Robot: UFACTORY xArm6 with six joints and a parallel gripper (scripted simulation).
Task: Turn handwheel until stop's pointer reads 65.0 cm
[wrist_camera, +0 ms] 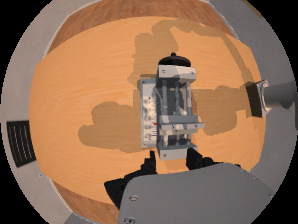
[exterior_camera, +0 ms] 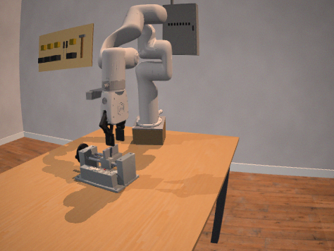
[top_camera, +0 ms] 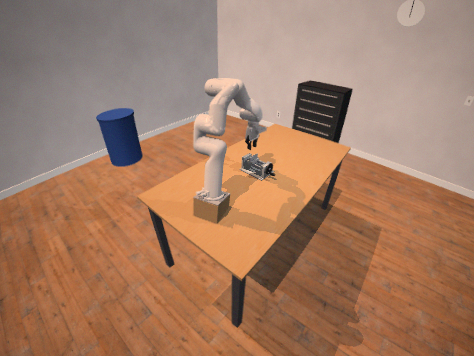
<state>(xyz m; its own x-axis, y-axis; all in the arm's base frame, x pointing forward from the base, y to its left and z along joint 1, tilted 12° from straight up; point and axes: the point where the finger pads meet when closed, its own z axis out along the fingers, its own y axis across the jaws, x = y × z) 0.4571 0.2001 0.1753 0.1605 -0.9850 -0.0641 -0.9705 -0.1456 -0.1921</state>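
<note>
Right now the black handwheel is 20 cm to the right of my hand and 12 cm below it. Also, from my hand: grey stop fixture 8 cm below, 5 cm to the right, 1 cm behind.
</note>
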